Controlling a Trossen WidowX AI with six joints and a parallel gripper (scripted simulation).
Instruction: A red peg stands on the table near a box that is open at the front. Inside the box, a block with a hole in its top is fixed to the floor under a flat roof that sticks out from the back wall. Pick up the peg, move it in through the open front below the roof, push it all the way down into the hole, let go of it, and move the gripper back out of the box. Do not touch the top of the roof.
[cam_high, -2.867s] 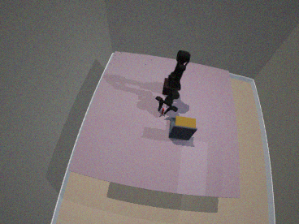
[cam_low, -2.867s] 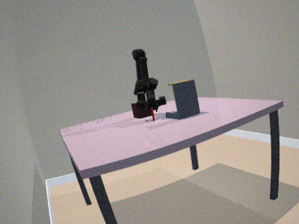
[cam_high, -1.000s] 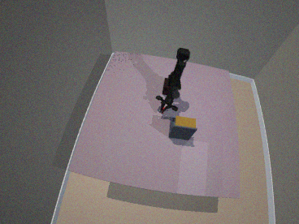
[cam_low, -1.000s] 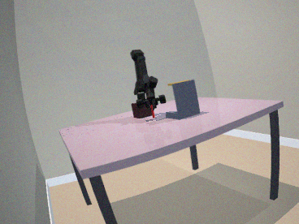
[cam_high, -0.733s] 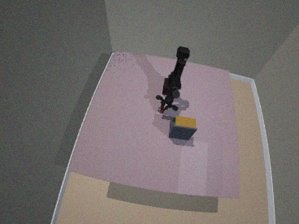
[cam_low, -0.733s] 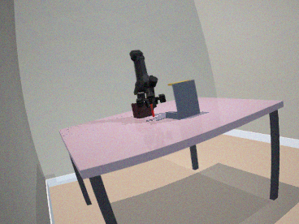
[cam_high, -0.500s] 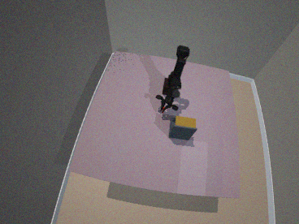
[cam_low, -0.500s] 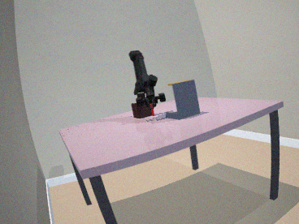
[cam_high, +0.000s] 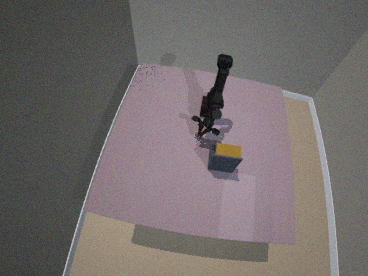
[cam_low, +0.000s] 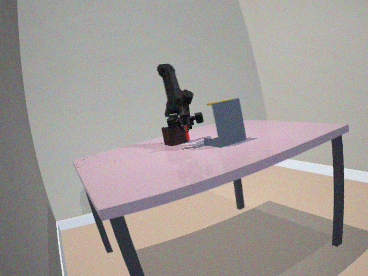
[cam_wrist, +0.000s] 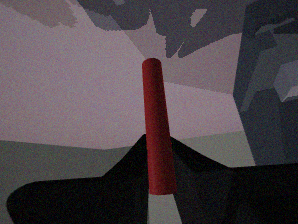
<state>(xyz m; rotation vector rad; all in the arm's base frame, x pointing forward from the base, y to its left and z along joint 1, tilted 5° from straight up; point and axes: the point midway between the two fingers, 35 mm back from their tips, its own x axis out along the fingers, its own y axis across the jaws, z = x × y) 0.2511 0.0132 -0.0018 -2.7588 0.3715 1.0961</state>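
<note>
Right now my gripper tip is 90 mm short of the yellow roof, 190 mm to the right of it and 120 mm below it. From my gripper tip the other things lie so: red peg: 30 mm behind, 10 mm to the left, 10 mm below.
</note>
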